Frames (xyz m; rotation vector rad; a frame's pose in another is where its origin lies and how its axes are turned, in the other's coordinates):
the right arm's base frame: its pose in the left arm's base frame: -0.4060 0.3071 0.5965 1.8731 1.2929 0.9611
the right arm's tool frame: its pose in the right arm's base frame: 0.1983 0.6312 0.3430 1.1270 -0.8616 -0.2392
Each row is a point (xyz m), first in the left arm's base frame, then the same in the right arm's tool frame.
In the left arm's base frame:
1: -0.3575 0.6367 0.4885
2: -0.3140 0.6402 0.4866
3: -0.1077 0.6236 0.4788
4: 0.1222 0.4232 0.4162
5: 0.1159 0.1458 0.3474
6: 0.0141 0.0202 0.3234
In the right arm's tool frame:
1: 0.3894 -0.6215 0.4313
2: 0.4064 -0.5845 0.4155
3: 0.4612 -0.3939 0.3556
4: 0.4181 -0.0924 0.4199
5: 0.2495 0.0365 0.6114
6: 0.1389 0.0067 0.7280

